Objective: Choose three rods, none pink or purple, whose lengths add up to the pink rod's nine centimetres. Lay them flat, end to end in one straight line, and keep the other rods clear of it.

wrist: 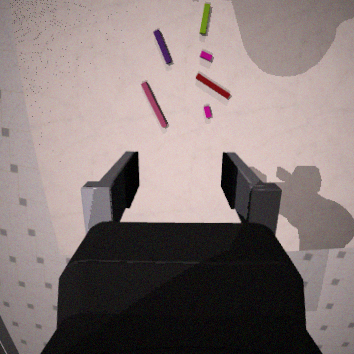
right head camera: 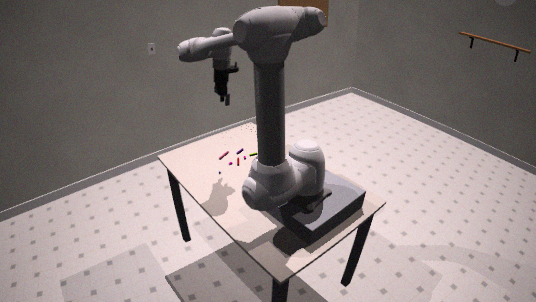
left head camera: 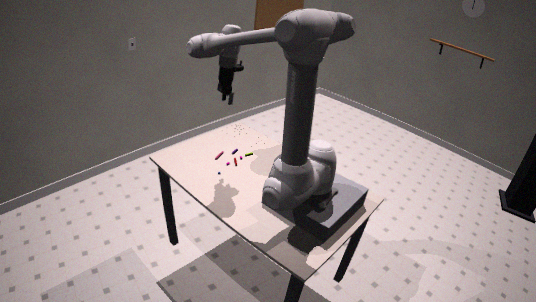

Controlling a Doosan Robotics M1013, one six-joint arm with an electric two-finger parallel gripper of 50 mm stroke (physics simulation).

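Pixels of known places: gripper, fingertip midpoint: point(wrist: 179, 168) point(right head camera: 224, 103) point(left head camera: 226, 102); arm's base at its link origin: point(right head camera: 306, 195) point(left head camera: 314, 194).
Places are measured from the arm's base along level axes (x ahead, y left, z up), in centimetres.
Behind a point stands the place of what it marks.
Note:
My gripper point(left head camera: 227, 98) @[x 57.7, y -4.8, z 27.8 cm] point(right head camera: 225, 99) @[x 57.7, y -4.8, z 27.8 cm] point(wrist: 179, 168) @[x 57.7, y -4.8, z 27.8 cm] is open and empty, high above the table. The pink rod point(left head camera: 219, 155) @[x 63.7, y -7.0, z -8.0 cm] point(right head camera: 224, 155) @[x 63.7, y -7.5, z -8.3 cm] point(wrist: 154, 104) @[x 64.0, y -7.5, z -7.8 cm] lies flat, apart from the others. The purple rod point(left head camera: 235, 151) @[x 59.7, y -17.2, z -8.2 cm] point(right head camera: 240, 151) @[x 59.8, y -17.3, z -8.3 cm] point(wrist: 163, 47) @[x 59.9, y -17.0, z -7.8 cm] lies beyond it in the wrist view. The red rod point(left head camera: 236, 162) @[x 51.4, y -7.6, z -7.8 cm] point(right head camera: 238, 161) @[x 52.2, y -8.1, z -7.8 cm] point(wrist: 213, 86) @[x 52.6, y -8.3, z -7.8 cm] lies at a slant between two short magenta rods, one point(left head camera: 228, 163) @[x 54.4, y -4.0, z -8.0 cm] point(right head camera: 230, 163) @[x 54.4, y -3.7, z -8.0 cm] point(wrist: 208, 111) @[x 54.4, y -4.0, z -7.8 cm] nearer my gripper and one point(left head camera: 241, 158) @[x 52.3, y -13.5, z -8.3 cm] point(right head camera: 245, 157) @[x 52.2, y -13.9, z -7.8 cm] point(wrist: 206, 56) @[x 52.8, y -13.7, z -7.8 cm] farther off. The lime green rod point(left head camera: 249, 154) @[x 51.4, y -20.1, z -8.2 cm] point(right head camera: 253, 154) @[x 51.5, y -20.0, z -8.3 cm] point(wrist: 205, 19) @[x 51.7, y -19.9, z -7.8 cm] lies farthest away in the wrist view. All lie apart.
A tiny blue piece point(left head camera: 219, 173) @[x 52.0, y 6.6, z -8.2 cm] point(right head camera: 219, 172) @[x 52.3, y 6.7, z -8.0 cm] lies on the table point(left head camera: 190, 155) @[x 77.5, y 3.7, z -8.8 cm] point(right head camera: 192, 160) @[x 74.6, y 8.9, z -8.8 cm], nearer its left edge; it does not show in the wrist view. The arm's base stands on a grey block point(left head camera: 350, 192) @[x -14.5, y -11.3, z 1.1 cm] point(right head camera: 345, 192) @[x -14.0, y -12.8, z 1.1 cm]. The arm's shadows fall across the table.

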